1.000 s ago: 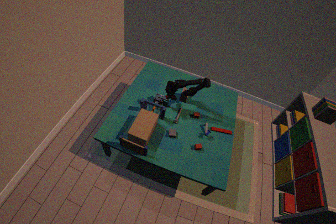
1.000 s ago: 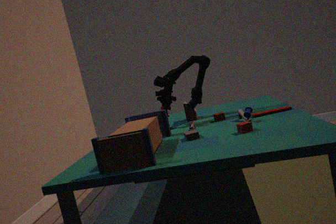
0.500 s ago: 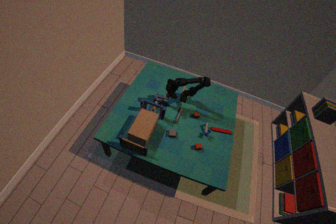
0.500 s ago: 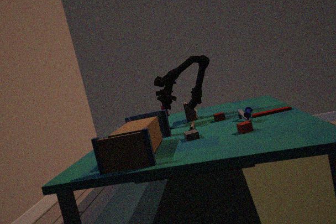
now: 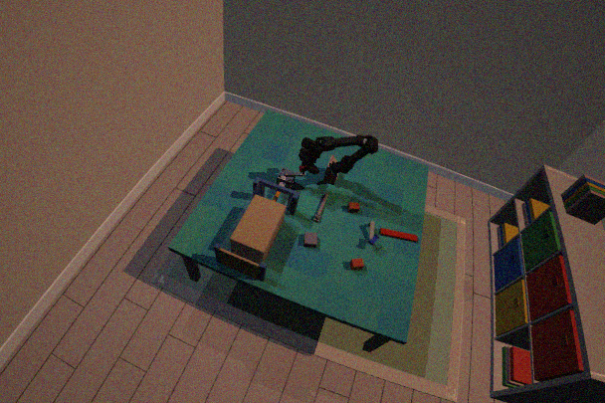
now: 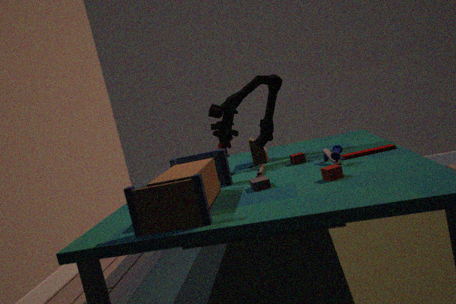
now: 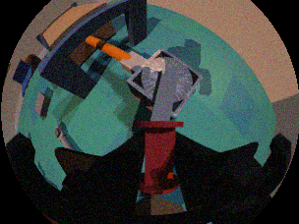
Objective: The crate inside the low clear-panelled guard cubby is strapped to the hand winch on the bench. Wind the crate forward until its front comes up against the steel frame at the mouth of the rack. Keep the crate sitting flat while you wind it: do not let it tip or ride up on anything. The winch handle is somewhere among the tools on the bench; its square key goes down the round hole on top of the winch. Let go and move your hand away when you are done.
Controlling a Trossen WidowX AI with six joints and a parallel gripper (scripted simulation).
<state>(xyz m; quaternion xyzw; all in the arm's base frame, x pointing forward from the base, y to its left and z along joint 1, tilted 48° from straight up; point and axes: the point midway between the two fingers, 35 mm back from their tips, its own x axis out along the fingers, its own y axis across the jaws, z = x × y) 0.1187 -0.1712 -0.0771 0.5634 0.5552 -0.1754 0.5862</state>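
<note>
The red-knobbed handle is 20 mm to the right of my gripper tip and 30 mm below it. From my gripper tip the other things lie so: red knob: 10 mm behind, 10 mm to the left; winch: 10 mm ahead, 90 mm to the right, 100 mm below; steel frame: 190 mm ahead, 90 mm to the right, 30 mm below.
</note>
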